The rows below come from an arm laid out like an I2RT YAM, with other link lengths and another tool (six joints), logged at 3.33 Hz.
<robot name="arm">
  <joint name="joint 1" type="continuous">
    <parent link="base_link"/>
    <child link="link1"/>
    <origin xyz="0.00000 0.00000 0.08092" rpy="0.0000 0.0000 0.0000"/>
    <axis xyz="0 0 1"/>
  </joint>
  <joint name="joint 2" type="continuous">
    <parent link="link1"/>
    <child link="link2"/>
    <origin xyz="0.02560 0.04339 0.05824" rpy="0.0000 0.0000 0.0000"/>
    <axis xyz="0 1 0"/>
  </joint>
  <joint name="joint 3" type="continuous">
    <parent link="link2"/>
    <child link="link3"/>
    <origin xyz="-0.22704 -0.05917 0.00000" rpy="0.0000 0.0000 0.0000"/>
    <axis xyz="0 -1 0"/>
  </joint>
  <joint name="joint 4" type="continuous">
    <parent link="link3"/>
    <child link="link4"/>
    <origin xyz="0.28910 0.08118 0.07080" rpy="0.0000 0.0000 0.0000"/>
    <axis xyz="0 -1 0"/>
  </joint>
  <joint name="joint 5" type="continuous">
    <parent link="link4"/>
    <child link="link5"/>
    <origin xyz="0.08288 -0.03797 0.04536" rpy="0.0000 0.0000 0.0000"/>
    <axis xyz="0 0 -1"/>
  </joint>
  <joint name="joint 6" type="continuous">
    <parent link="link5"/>
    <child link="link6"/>
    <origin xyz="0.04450 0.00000 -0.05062" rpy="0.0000 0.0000 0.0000"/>
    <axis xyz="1 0 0"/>
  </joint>
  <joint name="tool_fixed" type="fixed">
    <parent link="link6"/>
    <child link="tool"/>
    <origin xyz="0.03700 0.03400 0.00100" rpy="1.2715 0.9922 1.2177"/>
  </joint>
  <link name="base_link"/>
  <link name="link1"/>
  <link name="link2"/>
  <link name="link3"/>
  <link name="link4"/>
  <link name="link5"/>
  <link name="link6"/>
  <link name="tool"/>
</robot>
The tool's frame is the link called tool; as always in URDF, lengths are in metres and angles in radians. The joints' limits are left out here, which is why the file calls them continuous.
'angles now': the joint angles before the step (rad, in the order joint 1, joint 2, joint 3, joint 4, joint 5, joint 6). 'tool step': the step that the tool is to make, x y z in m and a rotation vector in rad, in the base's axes. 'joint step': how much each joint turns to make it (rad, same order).
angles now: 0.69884 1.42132 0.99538 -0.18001 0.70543 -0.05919
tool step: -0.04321 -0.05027 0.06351 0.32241 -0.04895 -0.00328
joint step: -0.07169 -0.41411 -0.16384 -0.12400 -0.17397 0.19187
